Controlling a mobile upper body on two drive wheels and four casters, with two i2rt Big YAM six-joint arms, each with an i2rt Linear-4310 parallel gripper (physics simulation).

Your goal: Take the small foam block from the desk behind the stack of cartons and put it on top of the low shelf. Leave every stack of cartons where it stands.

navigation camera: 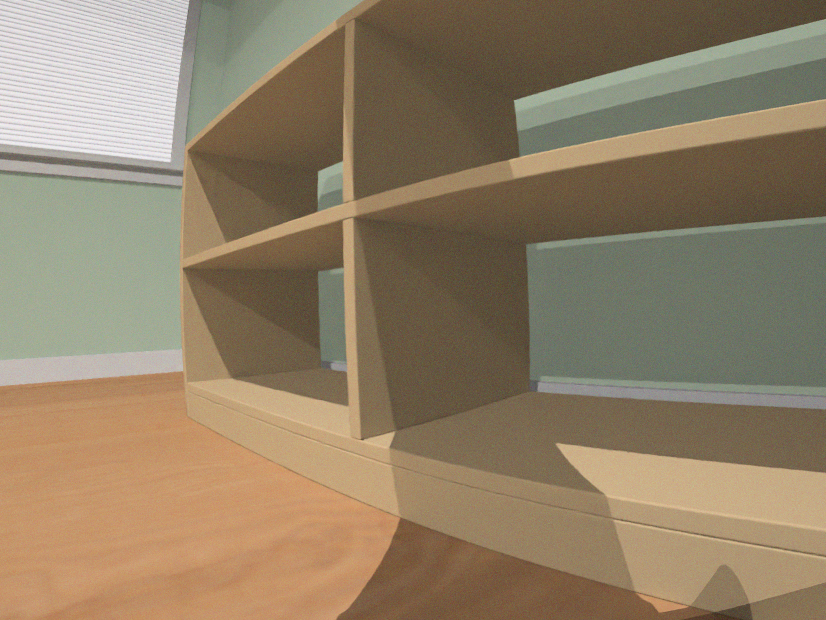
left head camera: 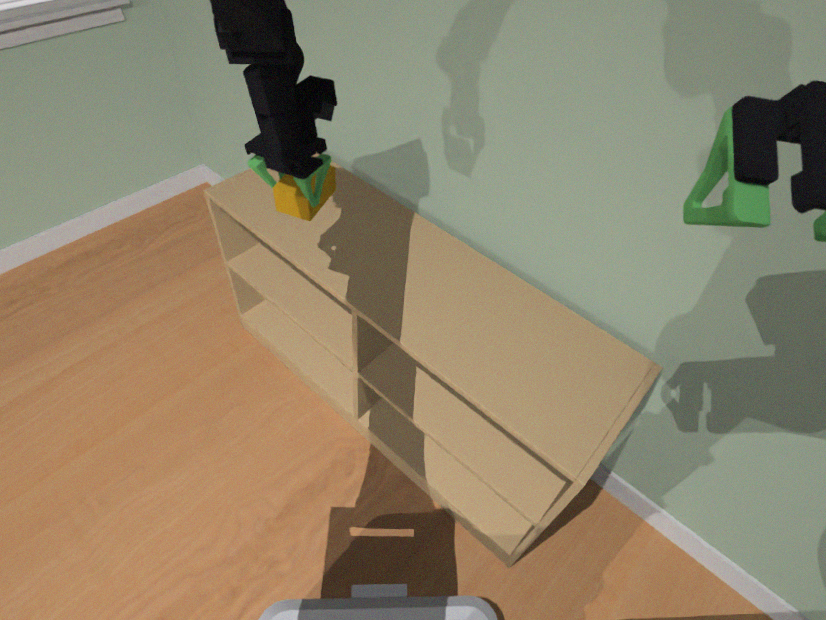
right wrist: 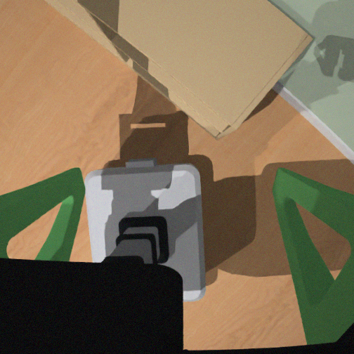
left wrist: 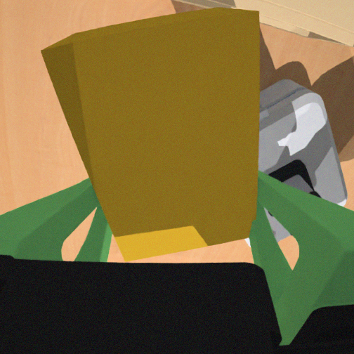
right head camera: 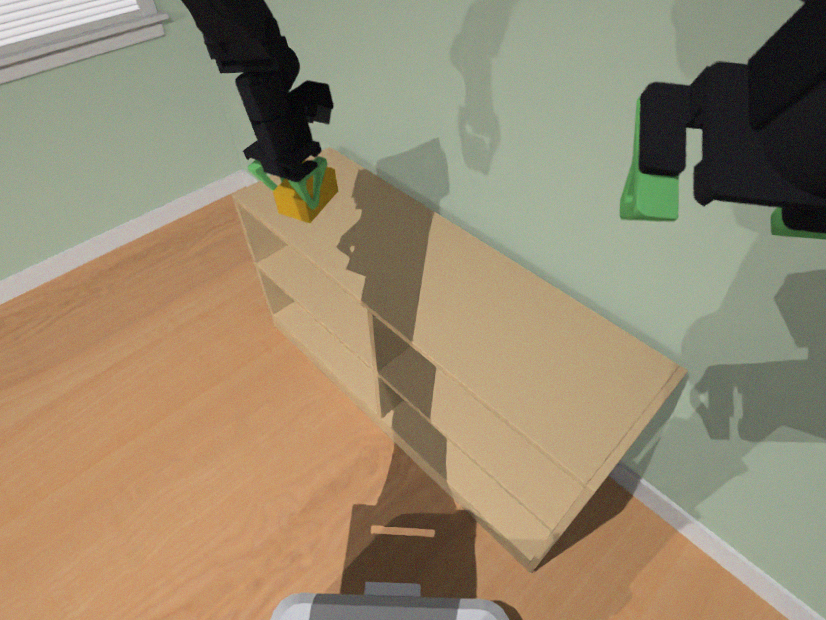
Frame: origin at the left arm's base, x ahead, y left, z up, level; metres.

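Seen in the pictures: left gripper, fingertip midpoint: (left head camera: 299,200) (right head camera: 300,202); right gripper, fingertip midpoint: (left head camera: 751,222) (right head camera: 698,216).
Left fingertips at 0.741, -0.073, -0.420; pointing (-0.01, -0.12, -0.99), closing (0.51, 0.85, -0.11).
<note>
Pixels of each thing's top centre, then the offset from my left fingertips to it, as dx, dy, dz. "spot": a spot on its surface instead.
- yellow foam block, middle of its top: (left head camera: 304,175) (right head camera: 304,178) +0.023, -0.008, +0.030
- window with blinds, surface spot: (navigation camera: 86,80) spot: +1.006, +1.111, +0.166
The yellow foam block (left head camera: 290,203) (right head camera: 290,204) (left wrist: 165,110) is held between the green fingers of my left gripper (left head camera: 293,192) (right head camera: 294,193) (left wrist: 179,177), which is shut on it. In both head views the block appears in front of the left end of the top of the low shelf (left head camera: 487,300) (right head camera: 520,313) (left wrist: 310,15) (right wrist: 215,55) (navigation camera: 353,320); the height between them is hard to judge. In the left wrist view, floor shows around the block. My right gripper (left head camera: 777,216) (right head camera: 725,212) (right wrist: 178,178) is open with nothing between its fingers. The desk and cartons do not show.
The shelf stands askew in front of the robot's grey base (left head camera: 378,608) (right head camera: 390,607) (left wrist: 300,125) (right wrist: 190,240), close to the green wall (left head camera: 567,166) (right head camera: 567,166). A window with blinds (navigation camera: 86,80) is at the left in the navigation view. Arm shadows cross the shelf top.
</note>
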